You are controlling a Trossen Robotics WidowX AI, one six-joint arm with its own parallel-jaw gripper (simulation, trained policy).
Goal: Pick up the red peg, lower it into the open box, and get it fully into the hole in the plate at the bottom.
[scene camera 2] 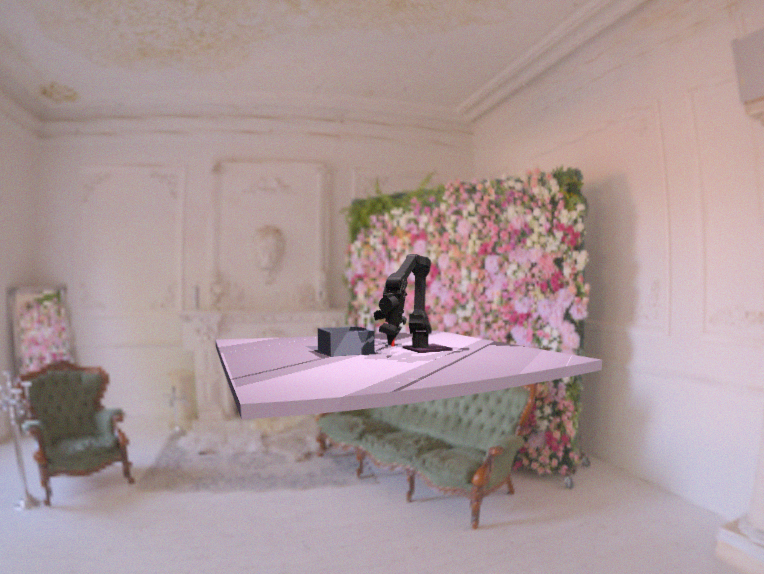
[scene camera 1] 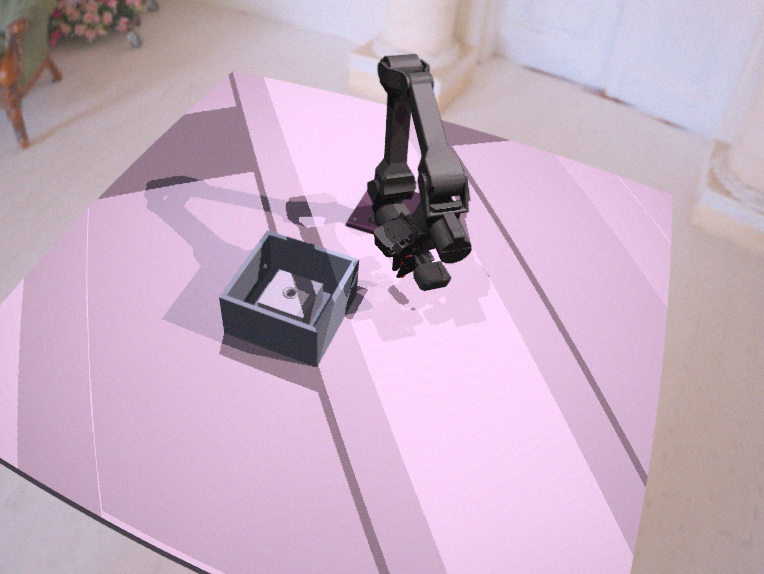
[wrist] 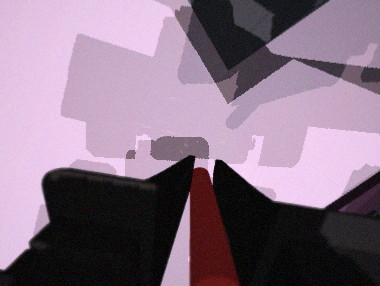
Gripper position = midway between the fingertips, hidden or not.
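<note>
Scene camera 1: grey box (scene camera 1: pixel 242 318), plate (scene camera 1: pixel 289 295), my gripper (scene camera 1: pixel 396 273). Scene camera 2: the box (scene camera 2: pixel 340 341). Scene camera 2 does not show the plate, hidden by the box. Wrist view: my gripper (wrist: pixel 204 164). Plate out of frame in the wrist view.
</note>
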